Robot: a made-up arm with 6 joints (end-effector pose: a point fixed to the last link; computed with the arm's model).
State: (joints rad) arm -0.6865 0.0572 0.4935 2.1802 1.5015 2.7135
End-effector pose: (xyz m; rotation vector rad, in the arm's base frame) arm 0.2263 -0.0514 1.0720 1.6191 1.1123 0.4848
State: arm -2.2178 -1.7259 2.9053 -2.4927 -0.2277 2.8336
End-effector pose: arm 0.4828 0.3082 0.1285 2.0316 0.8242 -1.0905
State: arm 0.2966 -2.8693 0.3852 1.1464 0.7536 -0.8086
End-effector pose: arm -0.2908 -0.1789 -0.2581 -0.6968 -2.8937 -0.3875
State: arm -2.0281 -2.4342 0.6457 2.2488 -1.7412 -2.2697
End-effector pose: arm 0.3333 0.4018 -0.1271 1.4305 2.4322 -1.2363
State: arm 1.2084 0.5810 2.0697 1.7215 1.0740 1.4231
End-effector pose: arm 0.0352 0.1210 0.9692 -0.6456 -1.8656 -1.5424
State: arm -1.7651 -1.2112 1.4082 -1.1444 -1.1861 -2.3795
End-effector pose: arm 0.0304 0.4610 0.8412 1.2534 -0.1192 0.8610
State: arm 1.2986 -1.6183 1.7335 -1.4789 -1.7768 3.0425
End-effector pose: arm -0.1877 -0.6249 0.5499 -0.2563 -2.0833 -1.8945
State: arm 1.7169 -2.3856 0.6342 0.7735 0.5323 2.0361
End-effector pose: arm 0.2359 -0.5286 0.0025 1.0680 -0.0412 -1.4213
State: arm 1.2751 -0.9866 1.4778 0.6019 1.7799 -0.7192
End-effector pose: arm -0.0012 -0.5877 0.6885 0.0682 2.7942 -0.1577
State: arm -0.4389 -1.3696 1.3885 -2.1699 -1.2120 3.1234
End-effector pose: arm -0.4189 0.3733 0.6963 1.6409 2.2603 0.8627
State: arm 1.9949 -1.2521 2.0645 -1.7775 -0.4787 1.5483
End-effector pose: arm 0.1774 -0.6146 0.6665 -1.6978 2.4697 -0.6951
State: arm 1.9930 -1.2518 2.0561 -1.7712 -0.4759 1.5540
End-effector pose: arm 0.1766 -0.6136 0.6691 -1.7104 2.4717 -0.7043
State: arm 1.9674 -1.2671 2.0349 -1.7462 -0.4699 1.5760
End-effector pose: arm 0.1648 -0.6185 0.6662 -1.7346 2.5103 -0.6972
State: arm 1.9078 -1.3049 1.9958 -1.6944 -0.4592 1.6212
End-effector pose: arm 0.1367 -0.6308 0.6547 1.6903 -2.4800 0.6267
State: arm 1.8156 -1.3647 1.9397 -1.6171 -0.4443 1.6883
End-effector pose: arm 0.0914 -0.6471 0.6339 1.6014 -2.4154 0.4974
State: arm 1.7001 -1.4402 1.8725 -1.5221 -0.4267 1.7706
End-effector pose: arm 0.0322 -0.6616 0.6050 1.4929 -2.3423 0.3220
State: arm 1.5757 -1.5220 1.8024 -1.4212 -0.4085 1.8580
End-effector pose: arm -0.0336 -0.6692 0.5710 1.3816 -2.2682 0.1210
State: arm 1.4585 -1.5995 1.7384 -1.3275 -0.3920 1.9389
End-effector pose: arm -0.0963 -0.6683 0.5365 1.2833 -2.2011 -0.0766
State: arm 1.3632 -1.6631 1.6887 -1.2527 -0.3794 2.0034
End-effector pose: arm -0.1471 -0.6619 0.5063 1.2091 -2.1484 -0.2423
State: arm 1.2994 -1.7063 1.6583 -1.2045 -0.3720 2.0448
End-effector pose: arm -0.1810 -0.6549 0.4844 1.1632 -2.1164 -0.3551
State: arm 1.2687 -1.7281 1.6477 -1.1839 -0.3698 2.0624
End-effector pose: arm -0.1977 -0.6512 0.4721 1.1436 -2.1066 -0.4104
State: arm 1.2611 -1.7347 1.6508 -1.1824 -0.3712 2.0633
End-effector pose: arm -0.2027 -0.6508 0.4668 1.1408 -2.1126 -0.4250
